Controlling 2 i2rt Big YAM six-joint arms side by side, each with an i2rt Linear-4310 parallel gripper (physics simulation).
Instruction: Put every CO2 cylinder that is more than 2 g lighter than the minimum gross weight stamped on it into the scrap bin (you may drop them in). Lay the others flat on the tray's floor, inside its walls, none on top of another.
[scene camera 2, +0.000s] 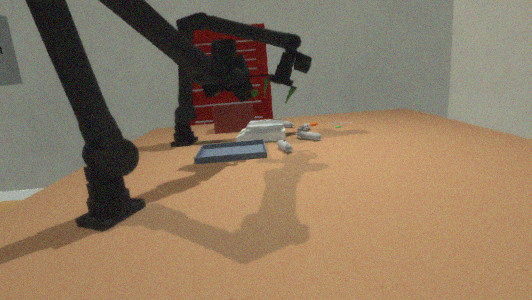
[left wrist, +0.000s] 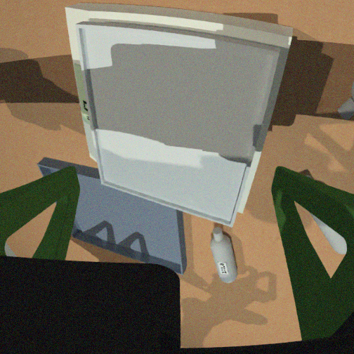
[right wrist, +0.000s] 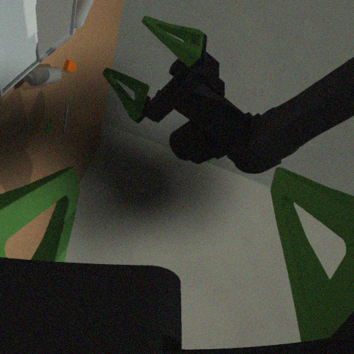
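Grey-white CO2 cylinders lie on the table: one right of the blue-grey tray, its label too small to read; others farther back. One shows through a finger opening in the left wrist view. The visible tray floor bears no cylinder. A white scale stands behind the tray, its pan empty in the left wrist view. A dark red box, seemingly the scrap bin, hides its inside. My left gripper is open above the scale area. My right gripper is open, high up.
A red tool chest stands behind the dark red box. An orange piece, a small green piece and a thin rod lie near the back cylinders. The two grippers are close together in scene camera 2.
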